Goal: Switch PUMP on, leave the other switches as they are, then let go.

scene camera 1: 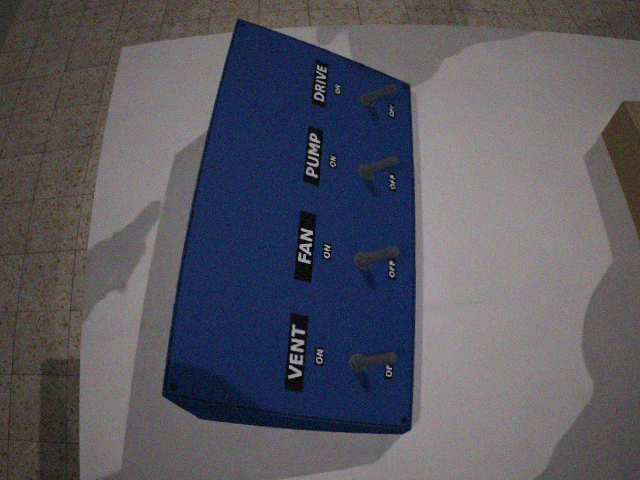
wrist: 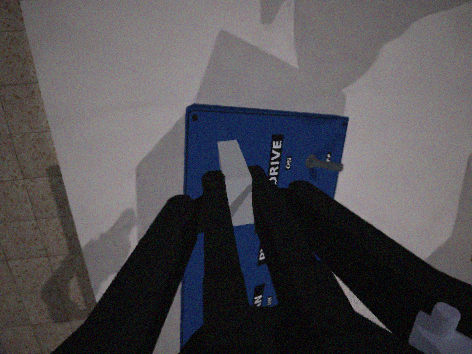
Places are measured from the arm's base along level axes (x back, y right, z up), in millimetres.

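Pixels of known places: gripper, between the fingertips: [wrist: 228, 158].
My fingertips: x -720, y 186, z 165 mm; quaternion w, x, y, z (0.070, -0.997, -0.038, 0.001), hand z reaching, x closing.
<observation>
Ahead of a thing's pixels: the offset from my fingertips to its middle. Level surfaces: height alone.
The blue switch panel [scene camera 1: 248, 206] [wrist: 295, 125] carries several grey toggle levers. The PUMP lever @(dx +146, dy -169, dz -160 mm) [scene camera 1: 379, 167] leans toward its OFF mark in the scene view; in the wrist view it is hidden behind the gripper. The DRIVE lever @(dx +157, dy -50, dz -160 mm) [scene camera 1: 378, 96] [wrist: 324, 164], the FAN lever @(dx +136, dy -289, dz -160 mm) [scene camera 1: 377, 257] and the VENT lever @(dx +125, dy -408, dz -160 mm) [scene camera 1: 373, 360] also lean toward OFF. My gripper [wrist: 228, 158] is shut and empty, its pale fingertips together over the panel's DRIVE end, to the left of the DRIVE label in the wrist view. It does not show in the scene view.
The panel stands on a white table @(dz -273 mm) [scene camera 1: 506, 206] [wrist: 115, 65]. A brown box [scene camera 1: 628, 155] stands at the right edge of the scene view. Tiled floor [scene camera 1: 41, 206] [wrist: 20, 150] lies beyond the table's left edge. Shadows fall on the table.
</observation>
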